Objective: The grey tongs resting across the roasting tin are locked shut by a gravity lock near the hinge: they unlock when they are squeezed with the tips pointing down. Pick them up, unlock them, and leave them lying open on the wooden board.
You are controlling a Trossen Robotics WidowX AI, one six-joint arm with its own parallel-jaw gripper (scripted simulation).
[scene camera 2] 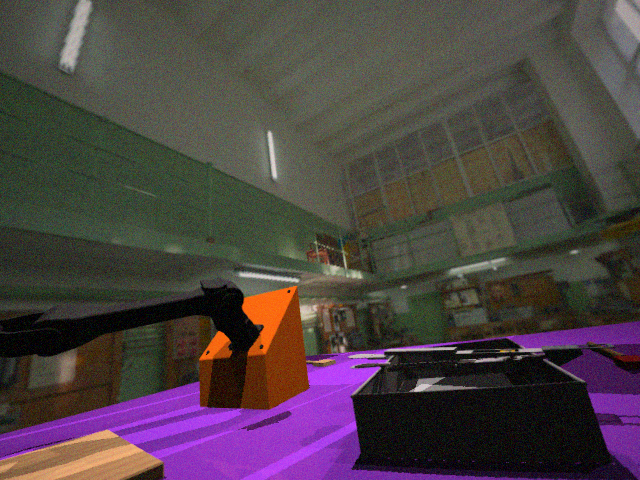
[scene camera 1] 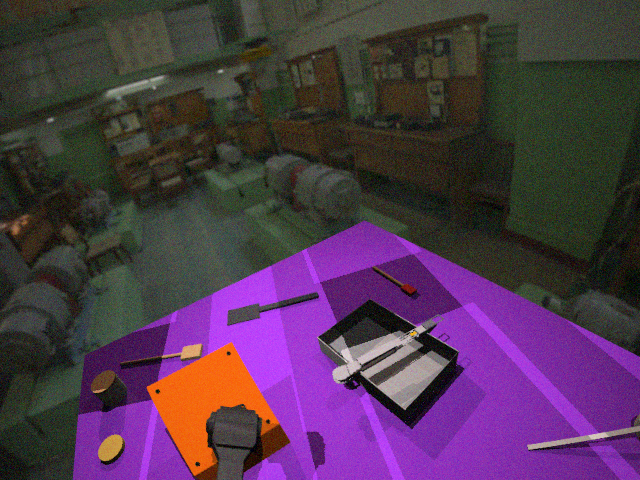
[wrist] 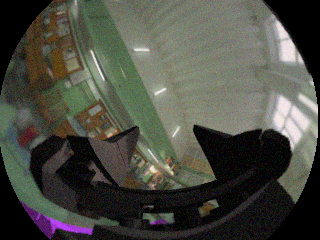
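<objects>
My gripper: visible in the wrist view [167,128]. My gripper: out of frame in scene camera 2, out of frame in scene camera 1. Roasting tin, same spot: [scene camera 2: 532,411] and [scene camera 1: 448,367].
</objects>
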